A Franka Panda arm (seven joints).
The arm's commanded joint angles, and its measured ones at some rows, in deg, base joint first. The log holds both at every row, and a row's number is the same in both.
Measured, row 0: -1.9 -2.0 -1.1 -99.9 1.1 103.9 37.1
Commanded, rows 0 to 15: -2.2 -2.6 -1.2 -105.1 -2.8 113.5 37.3; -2.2 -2.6 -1.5 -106.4 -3.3 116.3 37.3; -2.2 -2.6 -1.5 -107.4 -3.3 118.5 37.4; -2.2 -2.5 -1.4 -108.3 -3.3 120.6 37.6; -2.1 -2.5 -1.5 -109.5 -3.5 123.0 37.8; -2.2 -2.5 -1.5 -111.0 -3.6 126.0 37.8; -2.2 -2.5 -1.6 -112.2 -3.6 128.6 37.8; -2.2 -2.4 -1.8 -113.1 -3.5 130.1 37.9; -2.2 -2.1 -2.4 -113.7 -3.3 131.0 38.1; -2.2 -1.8 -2.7 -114.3 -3.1 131.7 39.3; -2.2 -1.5 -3.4 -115.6 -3.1 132.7 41.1; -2.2 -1.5 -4.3 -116.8 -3.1 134.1 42.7; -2.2 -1.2 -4.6 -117.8 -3.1 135.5 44.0; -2.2 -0.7 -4.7 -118.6 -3.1 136.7 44.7; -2.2 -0.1 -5.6 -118.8 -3.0 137.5 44.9; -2.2 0.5 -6.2 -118.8 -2.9 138.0 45.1
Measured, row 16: -2.1 -0.5 -4.9 -117.3 -2.3 134.9 42.8
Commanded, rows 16 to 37: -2.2 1.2 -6.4 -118.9 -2.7 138.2 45.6; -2.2 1.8 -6.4 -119.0 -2.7 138.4 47.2; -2.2 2.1 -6.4 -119.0 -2.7 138.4 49.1; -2.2 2.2 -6.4 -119.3 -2.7 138.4 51.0; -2.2 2.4 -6.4 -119.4 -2.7 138.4 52.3; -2.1 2.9 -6.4 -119.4 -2.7 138.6 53.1; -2.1 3.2 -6.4 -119.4 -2.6 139.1 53.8; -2.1 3.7 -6.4 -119.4 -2.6 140.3 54.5; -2.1 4.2 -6.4 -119.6 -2.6 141.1 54.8; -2.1 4.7 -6.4 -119.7 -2.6 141.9 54.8; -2.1 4.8 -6.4 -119.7 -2.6 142.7 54.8; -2.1 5.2 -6.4 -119.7 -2.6 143.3 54.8; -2.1 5.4 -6.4 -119.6 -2.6 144.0 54.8; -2.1 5.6 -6.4 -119.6 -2.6 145.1 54.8; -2.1 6.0 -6.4 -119.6 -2.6 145.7 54.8; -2.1 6.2 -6.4 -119.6 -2.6 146.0 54.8; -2.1 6.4 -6.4 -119.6 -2.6 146.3 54.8; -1.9 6.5 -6.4 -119.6 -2.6 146.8 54.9; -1.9 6.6 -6.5 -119.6 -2.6 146.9 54.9; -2.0 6.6 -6.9 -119.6 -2.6 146.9 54.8; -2.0 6.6 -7.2 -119.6 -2.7 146.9 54.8; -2.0 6.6 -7.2 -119.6 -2.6 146.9 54.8
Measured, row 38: -2.1 6.7 -6.7 -119.3 -2.3 145.6 53.8
